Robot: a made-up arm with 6 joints.
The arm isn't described. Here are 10 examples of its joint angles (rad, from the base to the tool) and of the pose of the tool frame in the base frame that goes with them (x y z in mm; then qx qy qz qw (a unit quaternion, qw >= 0)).
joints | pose
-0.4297 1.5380 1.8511 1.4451 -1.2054 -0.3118 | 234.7 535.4 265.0 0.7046 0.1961 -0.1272 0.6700
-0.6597 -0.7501 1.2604 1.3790 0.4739 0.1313 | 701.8 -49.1 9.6 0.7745 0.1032 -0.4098 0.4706
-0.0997 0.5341 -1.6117 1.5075 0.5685 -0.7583 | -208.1 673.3 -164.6 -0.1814 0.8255 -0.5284 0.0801
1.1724 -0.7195 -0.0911 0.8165 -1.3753 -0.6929 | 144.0 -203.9 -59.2 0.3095 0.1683 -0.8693 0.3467
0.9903 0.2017 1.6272 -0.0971 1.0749 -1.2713 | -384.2 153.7 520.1 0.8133 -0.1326 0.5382 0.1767
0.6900 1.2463 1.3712 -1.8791 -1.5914 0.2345 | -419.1 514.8 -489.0 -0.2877 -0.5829 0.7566 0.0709
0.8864 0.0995 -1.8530 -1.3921 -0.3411 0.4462 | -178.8 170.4 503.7 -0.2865 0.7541 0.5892 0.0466
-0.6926 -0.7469 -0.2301 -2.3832 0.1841 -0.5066 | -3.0 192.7 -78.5 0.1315 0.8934 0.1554 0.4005
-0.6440 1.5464 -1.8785 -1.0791 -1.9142 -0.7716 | -323.2 615.7 716.4 0.6235 0.6499 0.4199 0.1120
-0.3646 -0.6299 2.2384 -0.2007 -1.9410 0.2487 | 198.4 -380.6 -438.1 -0.7117 0.3023 0.5848 0.2452
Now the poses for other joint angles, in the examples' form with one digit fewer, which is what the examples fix.
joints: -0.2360 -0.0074 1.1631 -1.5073 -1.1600 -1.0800
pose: 417 693 -295 -0.426 -0.534 0.617 0.390
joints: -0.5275 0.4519 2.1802 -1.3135 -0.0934 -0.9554
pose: 534 307 -129 -0.827 -0.346 0.286 0.337
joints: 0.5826 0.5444 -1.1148 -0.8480 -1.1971 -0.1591
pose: -382 165 140 0.002 0.318 0.943 0.096
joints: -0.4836 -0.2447 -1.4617 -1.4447 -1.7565 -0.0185
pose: 466 539 167 0.708 0.445 0.257 0.485
